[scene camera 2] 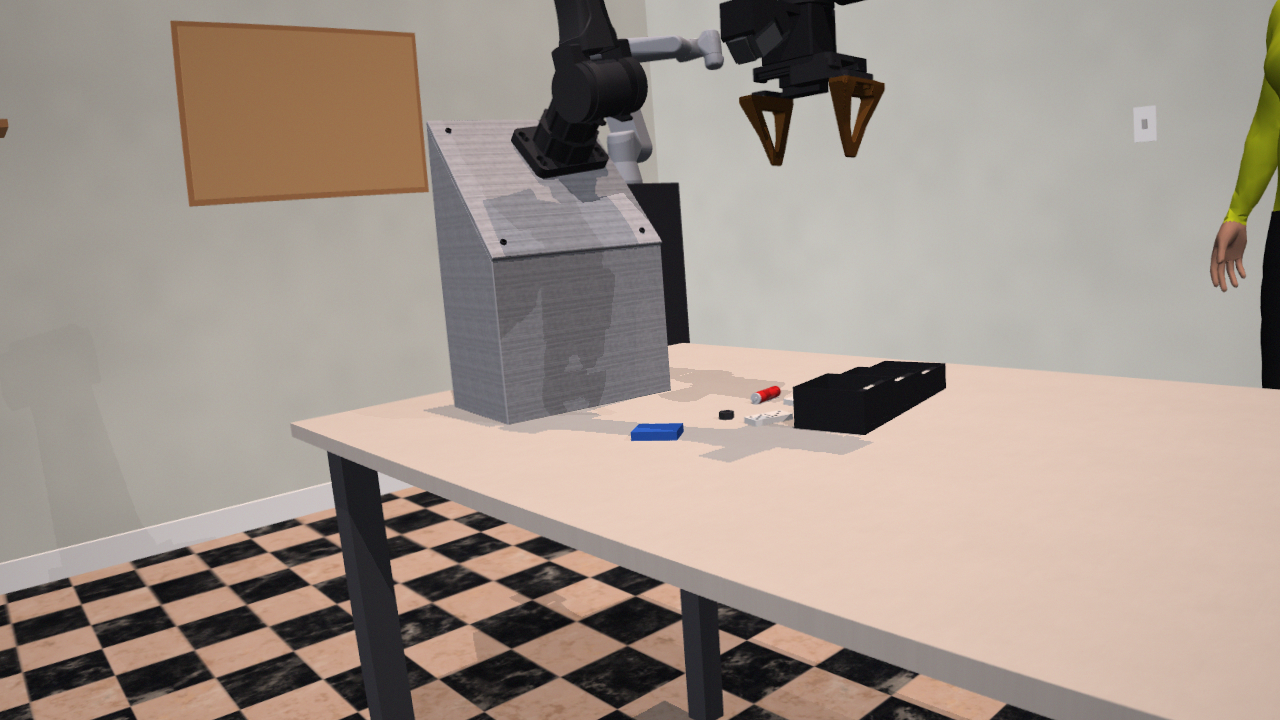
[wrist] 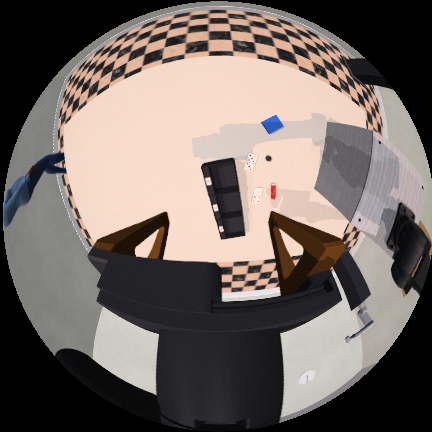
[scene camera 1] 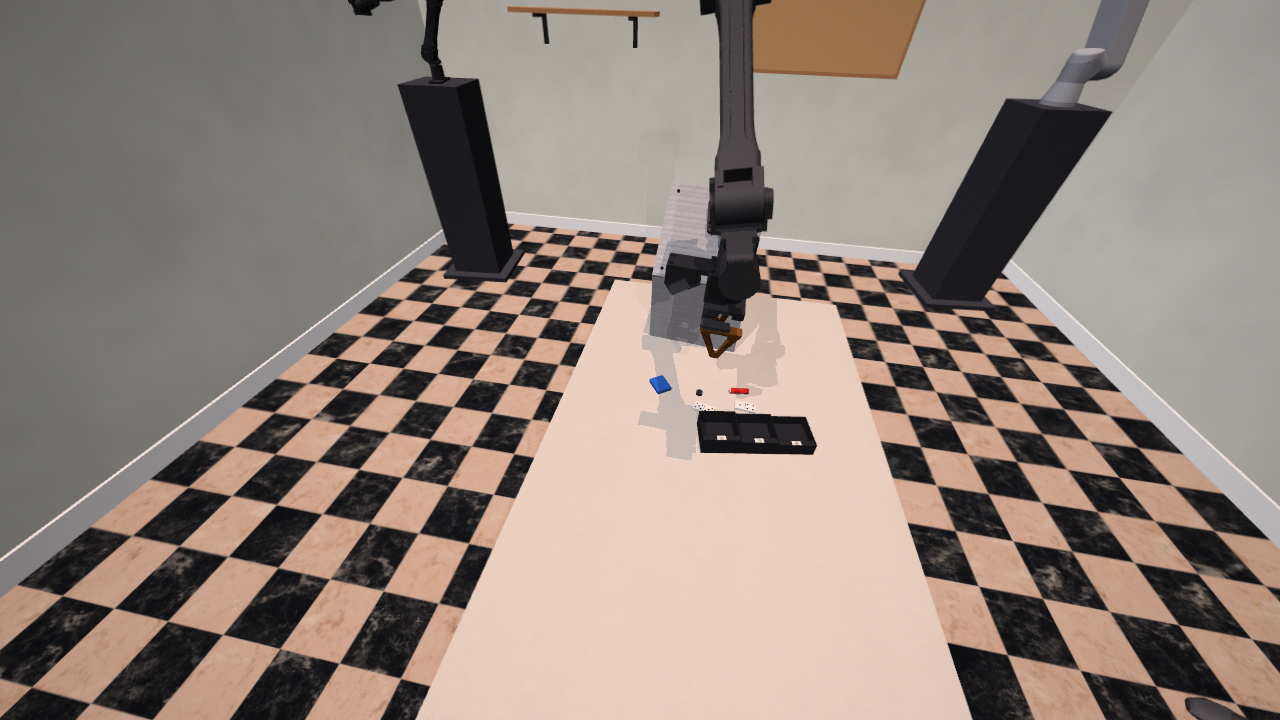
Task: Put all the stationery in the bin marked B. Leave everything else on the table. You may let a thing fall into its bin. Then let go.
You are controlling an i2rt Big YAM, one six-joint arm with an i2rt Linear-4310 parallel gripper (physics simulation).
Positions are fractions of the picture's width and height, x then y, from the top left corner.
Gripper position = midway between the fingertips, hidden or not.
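A black three-compartment bin row appears in scene camera 1 (0.56,0.60), in scene camera 2 (0.67,0.56) and in the wrist view (0.51,0.41). The gripper can be seen as well, in scene camera 1 (0.56,0.47), scene camera 2 (0.63,0.22) and the wrist view (0.51,0.50).
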